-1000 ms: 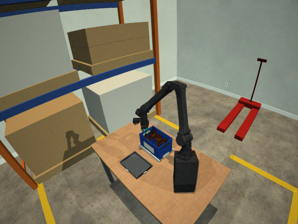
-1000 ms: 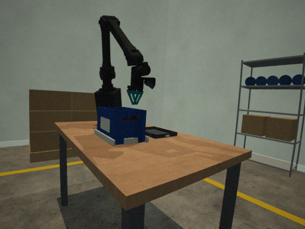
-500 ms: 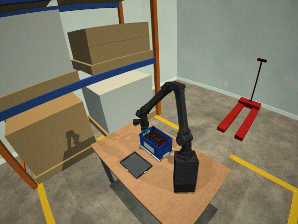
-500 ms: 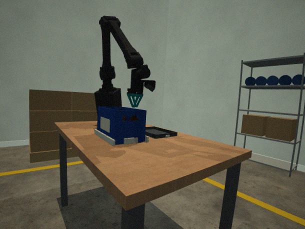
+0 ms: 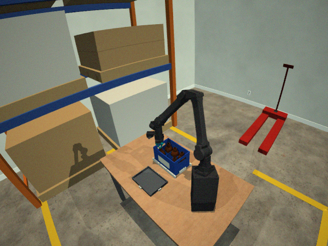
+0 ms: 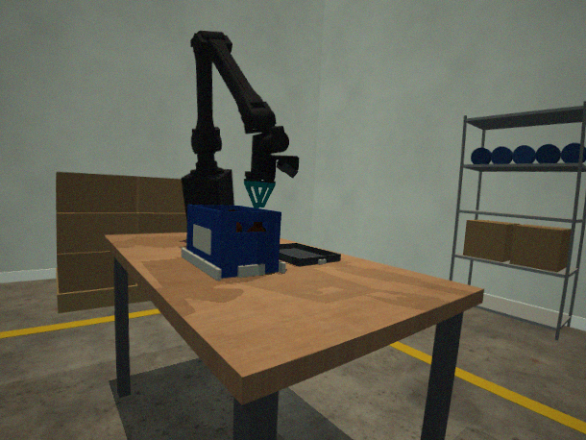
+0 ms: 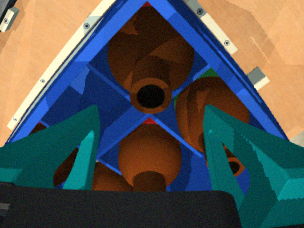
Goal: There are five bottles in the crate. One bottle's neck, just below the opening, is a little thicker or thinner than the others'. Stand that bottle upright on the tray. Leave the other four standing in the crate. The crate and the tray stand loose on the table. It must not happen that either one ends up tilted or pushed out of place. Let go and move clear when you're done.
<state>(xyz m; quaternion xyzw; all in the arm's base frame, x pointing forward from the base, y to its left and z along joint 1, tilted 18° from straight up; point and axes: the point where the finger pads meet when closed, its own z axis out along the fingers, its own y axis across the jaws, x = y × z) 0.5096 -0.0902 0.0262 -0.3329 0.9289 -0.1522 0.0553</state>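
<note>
My hand is 100 mm above the bottle. The rest, counted from my hand: crate (100 mm behind, 30 mm to the right, 110 mm below); dark tray (90 mm behind, 250 mm to the left, 180 mm below).
</note>
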